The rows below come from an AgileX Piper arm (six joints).
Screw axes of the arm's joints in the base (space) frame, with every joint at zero. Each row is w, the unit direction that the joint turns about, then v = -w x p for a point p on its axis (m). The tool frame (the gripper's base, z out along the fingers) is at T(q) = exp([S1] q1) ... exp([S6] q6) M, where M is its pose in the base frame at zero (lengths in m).
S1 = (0, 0, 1, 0.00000, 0.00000, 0.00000)
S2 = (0, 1, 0, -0.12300, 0.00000, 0.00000)
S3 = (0, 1, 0, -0.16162, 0.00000, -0.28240)
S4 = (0.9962, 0, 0.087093, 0.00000, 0.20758, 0.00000)
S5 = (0, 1, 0, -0.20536, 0.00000, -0.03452)
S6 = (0.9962, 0, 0.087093, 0.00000, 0.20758, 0.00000)
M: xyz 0.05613 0.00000 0.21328 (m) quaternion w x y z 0.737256 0 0.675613 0
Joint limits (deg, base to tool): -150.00..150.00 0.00..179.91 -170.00..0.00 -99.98..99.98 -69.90..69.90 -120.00..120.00
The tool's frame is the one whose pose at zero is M.
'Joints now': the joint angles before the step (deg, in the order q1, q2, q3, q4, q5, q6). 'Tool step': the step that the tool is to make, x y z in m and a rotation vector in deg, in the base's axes. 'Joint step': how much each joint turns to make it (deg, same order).
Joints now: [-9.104 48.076 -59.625 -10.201 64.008 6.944]
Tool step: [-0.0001 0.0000 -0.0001 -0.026 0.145 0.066]
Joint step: [-0.023 0.011 -0.012 0.039 0.120 -0.136]
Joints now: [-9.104 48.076 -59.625 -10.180 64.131 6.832]
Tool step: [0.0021 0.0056 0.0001 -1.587 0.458 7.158]
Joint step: [0.032 -0.006 0.006 4.046 -0.837 -8.090]
